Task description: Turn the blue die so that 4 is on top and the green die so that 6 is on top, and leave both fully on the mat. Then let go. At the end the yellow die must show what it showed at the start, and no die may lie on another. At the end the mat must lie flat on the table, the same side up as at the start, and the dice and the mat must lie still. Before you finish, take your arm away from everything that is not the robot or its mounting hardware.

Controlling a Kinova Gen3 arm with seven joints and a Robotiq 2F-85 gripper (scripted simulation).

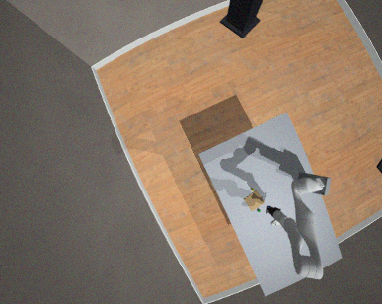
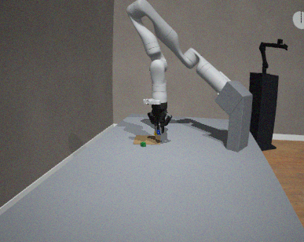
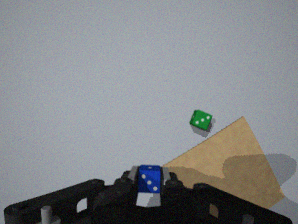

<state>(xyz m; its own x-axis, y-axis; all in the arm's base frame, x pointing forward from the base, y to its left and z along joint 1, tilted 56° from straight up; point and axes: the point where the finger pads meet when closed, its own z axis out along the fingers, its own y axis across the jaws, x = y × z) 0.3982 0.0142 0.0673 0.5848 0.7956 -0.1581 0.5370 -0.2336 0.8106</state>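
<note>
My hand is 8 cm short of the green die, 1 cm to the left of it and 8 cm above it. Round my hand: blue die (1 cm below); tan mat (4 cm ahead, 10 cm to the right, 8 cm below); yellow die (2 cm behind, 19 cm to the right, 8 cm below).
</note>
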